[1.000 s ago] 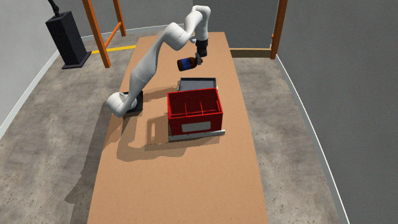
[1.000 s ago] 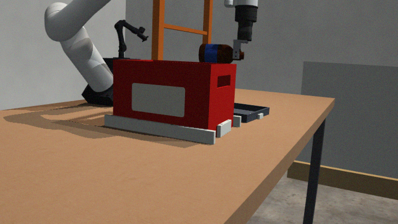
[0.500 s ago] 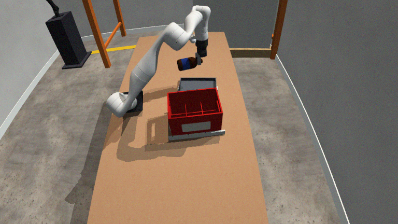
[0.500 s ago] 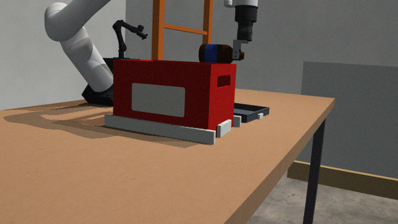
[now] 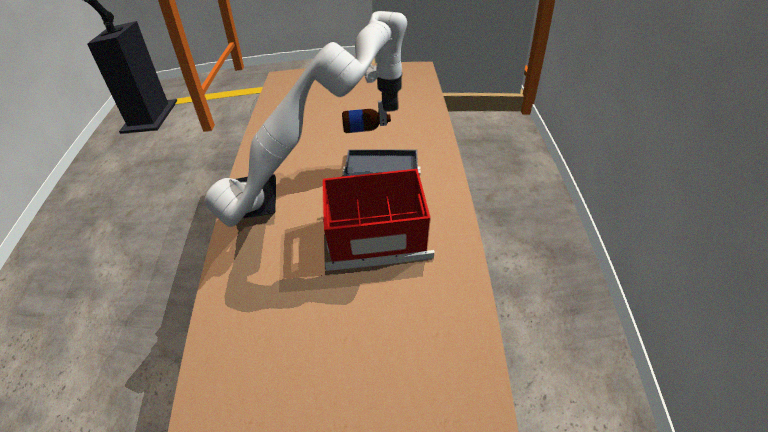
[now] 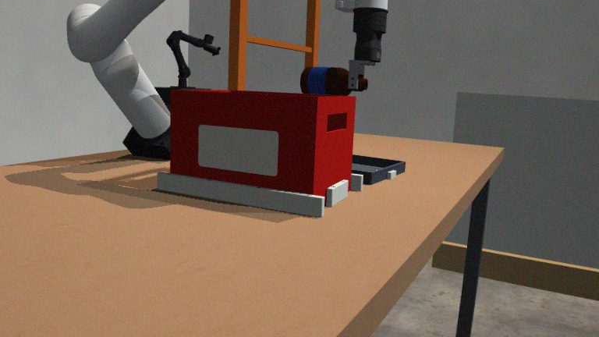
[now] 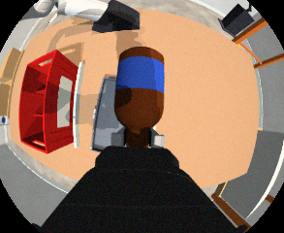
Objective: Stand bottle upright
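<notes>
The brown bottle lies 50 mm behind my hand, 10 mm to the right of it and 10 mm below it. Also, from my hand: dark grey tray (10 mm behind, 50 mm to the right, 190 mm below); red crate (20 mm behind, 320 mm to the right, 120 mm below).
</notes>
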